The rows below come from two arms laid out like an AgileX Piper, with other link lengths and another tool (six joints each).
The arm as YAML. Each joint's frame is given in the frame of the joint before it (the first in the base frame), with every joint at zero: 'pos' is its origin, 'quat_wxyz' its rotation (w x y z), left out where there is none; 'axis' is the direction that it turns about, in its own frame. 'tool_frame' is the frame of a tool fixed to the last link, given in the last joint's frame.
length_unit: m
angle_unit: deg
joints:
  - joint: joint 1
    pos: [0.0, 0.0, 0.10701]
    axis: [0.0, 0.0, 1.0]
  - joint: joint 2
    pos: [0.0, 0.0, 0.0]
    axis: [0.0, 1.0, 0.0]
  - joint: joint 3
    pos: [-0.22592, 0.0, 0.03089]
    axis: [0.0, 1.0, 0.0]
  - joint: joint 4
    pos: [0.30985, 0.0, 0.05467]
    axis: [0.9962, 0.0, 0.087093]
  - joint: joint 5
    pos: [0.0, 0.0, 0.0]
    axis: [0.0, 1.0, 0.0]
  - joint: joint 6
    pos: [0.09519, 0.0, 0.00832]
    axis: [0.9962, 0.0, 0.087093]
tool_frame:
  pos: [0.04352, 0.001, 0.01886]
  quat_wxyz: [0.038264, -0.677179, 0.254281, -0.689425]
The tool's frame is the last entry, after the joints.
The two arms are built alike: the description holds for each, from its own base.
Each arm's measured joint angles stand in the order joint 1, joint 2, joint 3, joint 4, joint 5, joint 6.
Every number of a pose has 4 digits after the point.
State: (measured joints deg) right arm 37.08 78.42 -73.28 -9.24 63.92 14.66; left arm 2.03 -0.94 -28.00 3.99 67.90 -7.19
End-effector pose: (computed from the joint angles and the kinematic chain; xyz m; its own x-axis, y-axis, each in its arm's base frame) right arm 0.3110 0.2074 0.2433 0.8984 -0.0141 0.4389 -0.0920 -0.9833 0.1569; left arm 0.1423 0.0166 0.2661 0.5582 -0.2840 0.7796 -0.3491 -0.9328 -0.0899
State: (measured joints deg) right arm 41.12 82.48 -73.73 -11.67 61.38 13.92; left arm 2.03 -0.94 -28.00 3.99 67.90 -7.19
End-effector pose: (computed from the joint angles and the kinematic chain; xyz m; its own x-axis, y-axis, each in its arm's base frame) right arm 0.3097 0.2357 0.2236 0.8890 0.0902 0.4489 -0.0047 -0.9786 0.2059; left arm 0.1423 0.0166 0.2661 0.5582 -0.2840 0.7796 -0.3491 -0.9328 -0.0899
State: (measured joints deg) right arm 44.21 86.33 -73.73 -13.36 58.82 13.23; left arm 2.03 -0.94 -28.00 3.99 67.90 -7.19
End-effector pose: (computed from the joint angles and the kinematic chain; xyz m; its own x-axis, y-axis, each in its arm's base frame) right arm 0.3072 0.2592 0.2009 0.8771 0.1773 0.4465 0.0697 -0.9665 0.2469; left arm 0.1423 0.0166 0.2661 0.5582 -0.2840 0.7796 -0.3491 -0.9328 -0.0899
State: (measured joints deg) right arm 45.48 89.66 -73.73 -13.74 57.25 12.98; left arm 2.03 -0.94 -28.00 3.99 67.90 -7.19
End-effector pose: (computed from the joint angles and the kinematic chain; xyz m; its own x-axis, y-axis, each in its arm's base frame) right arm 0.3072 0.2718 0.1793 0.8782 0.2188 0.4253 0.1065 -0.9563 0.2722; left arm 0.1423 0.0166 0.2661 0.5582 -0.2840 0.7796 -0.3491 -0.9328 -0.0899
